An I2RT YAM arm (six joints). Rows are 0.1 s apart.
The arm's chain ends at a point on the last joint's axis. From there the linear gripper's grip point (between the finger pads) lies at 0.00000 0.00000 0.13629 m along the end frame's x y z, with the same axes.
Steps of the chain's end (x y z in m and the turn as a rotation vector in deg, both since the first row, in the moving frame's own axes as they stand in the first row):
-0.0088, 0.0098, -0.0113, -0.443, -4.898, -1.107
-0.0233, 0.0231, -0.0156, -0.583, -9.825, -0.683
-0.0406, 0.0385, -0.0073, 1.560, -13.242, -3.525
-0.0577, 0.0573, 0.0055, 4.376, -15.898, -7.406
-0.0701, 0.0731, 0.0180, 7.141, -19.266, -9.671
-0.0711, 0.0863, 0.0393, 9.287, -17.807, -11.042
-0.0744, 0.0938, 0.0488, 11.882, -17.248, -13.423
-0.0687, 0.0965, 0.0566, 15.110, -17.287, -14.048
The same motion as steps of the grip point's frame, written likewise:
-0.0204, 0.0110, -0.0118, -0.443, -4.898, -1.107
-0.0465, 0.0246, -0.0176, -0.583, -9.825, -0.683
-0.0719, 0.0358, -0.0110, 1.560, -13.242, -3.525
-0.0956, 0.0495, -0.0001, 4.376, -15.898, -7.406
-0.1162, 0.0604, 0.0094, 7.141, -19.266, -9.671
-0.1144, 0.0688, 0.0310, 9.287, -17.807, -11.042
-0.1174, 0.0711, 0.0398, 11.882, -17.248, -13.423
-0.1127, 0.0668, 0.0459, 15.110, -17.287, -14.048

